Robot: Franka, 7 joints.
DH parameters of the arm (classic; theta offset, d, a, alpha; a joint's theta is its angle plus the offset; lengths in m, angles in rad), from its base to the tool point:
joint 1: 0 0.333 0 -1.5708
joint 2: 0 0 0 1.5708
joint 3: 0 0.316 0.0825 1.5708
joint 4: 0 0 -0.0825 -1.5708
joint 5: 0 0.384 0 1.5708
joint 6: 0 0 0.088 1.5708
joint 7: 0 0.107 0 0
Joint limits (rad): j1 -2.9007..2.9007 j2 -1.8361..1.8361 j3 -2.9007..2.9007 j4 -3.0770..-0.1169 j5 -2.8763..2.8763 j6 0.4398..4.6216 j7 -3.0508..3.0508
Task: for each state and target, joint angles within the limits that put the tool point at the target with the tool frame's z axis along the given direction. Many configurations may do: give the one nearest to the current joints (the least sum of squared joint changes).
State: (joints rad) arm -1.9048 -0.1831 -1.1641 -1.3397 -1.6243 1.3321 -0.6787
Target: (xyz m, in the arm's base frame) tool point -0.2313 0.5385 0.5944 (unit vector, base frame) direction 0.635 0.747 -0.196
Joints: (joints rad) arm -2.5271 -0.4755 -1.3653 -1.8620 -1.8375 1.5426 -0.6787
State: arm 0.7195 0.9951 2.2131 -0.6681 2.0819 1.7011 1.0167
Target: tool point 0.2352 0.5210 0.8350 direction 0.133 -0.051 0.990
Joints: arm 0.2047 1.1877 2.1204 -1.4207 2.0595 2.0467 1.0167
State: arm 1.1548 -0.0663 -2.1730 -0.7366 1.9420 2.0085 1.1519
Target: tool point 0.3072 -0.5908 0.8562 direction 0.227 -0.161 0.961
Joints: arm 1.5152 -0.6476 -2.0158 -0.7640 2.4142 2.2489 1.1519
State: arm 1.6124 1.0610 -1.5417 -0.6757 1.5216 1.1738 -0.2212
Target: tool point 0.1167 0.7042 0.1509 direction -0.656 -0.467 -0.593
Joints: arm 1.6533 1.5118 -1.1745 -0.6581 1.6457 0.9159 -0.2212
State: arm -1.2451 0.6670 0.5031 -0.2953 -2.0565 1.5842 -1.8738
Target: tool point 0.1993 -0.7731 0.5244 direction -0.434 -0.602 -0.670
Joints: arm -1.3125 1.2082 0.9408 -0.1197 -1.5913 1.7742 -1.8738
